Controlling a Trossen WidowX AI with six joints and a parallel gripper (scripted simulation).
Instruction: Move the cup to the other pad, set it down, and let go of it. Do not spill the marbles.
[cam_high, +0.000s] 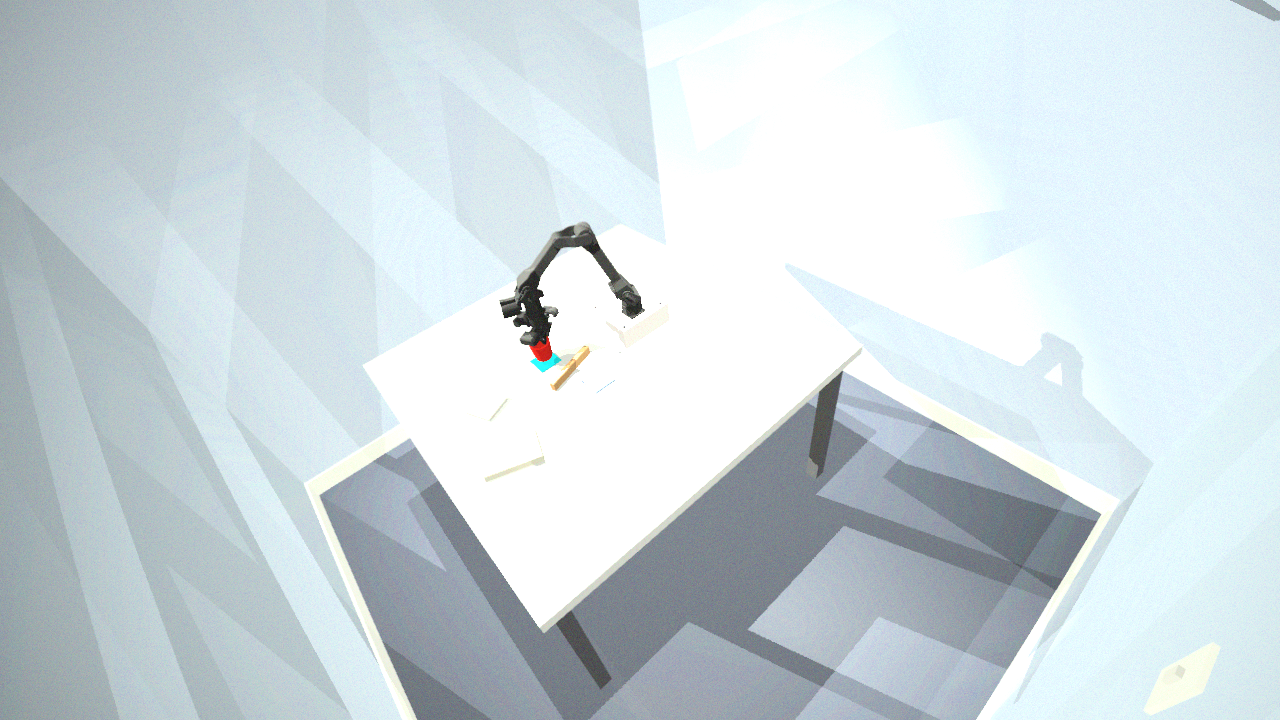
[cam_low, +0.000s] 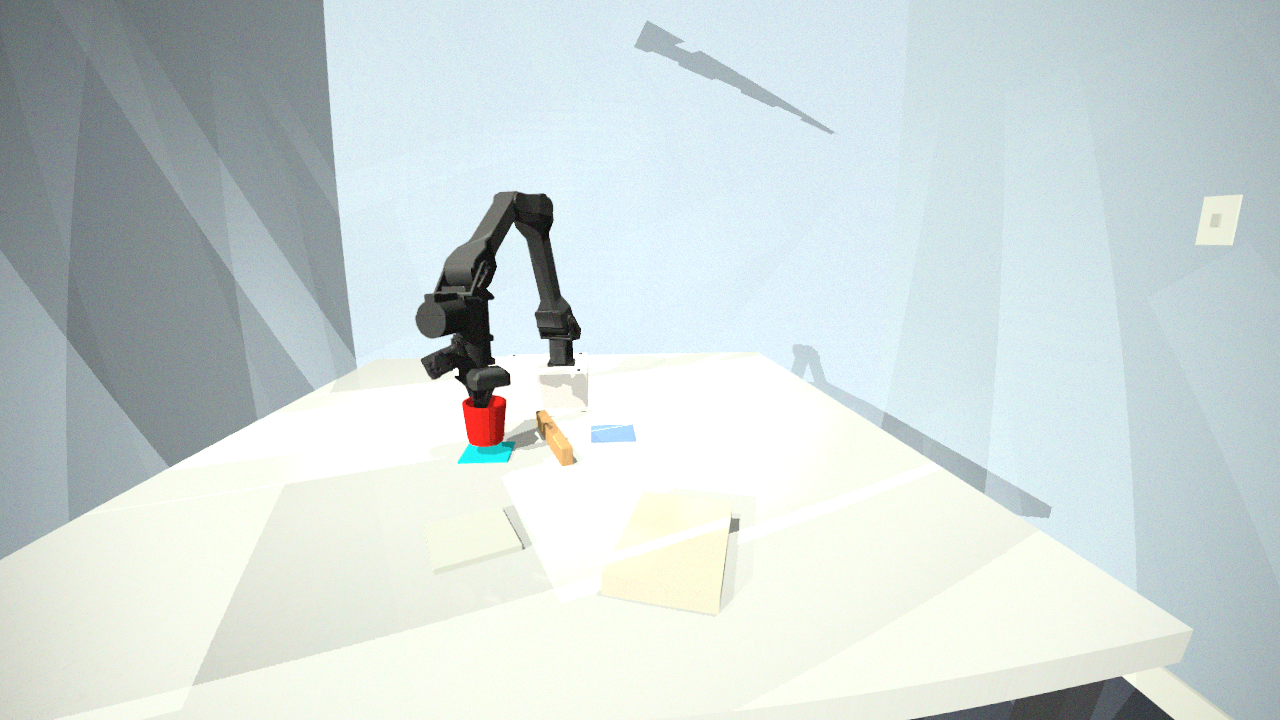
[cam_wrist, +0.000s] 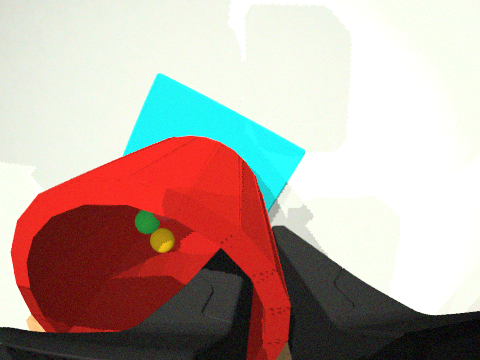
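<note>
Right now my gripper tip is 30 mm short of the red cup and 10 mm to the right of it. The rest, counted from my gripper tip: cyan pad (30 mm ahead, 20 mm to the left, 70 mm below); green marble (40 mm ahead, 30 mm to the left, 20 mm below); yellow marble (30 mm ahead, 30 mm to the left, 20 mm below).
</note>
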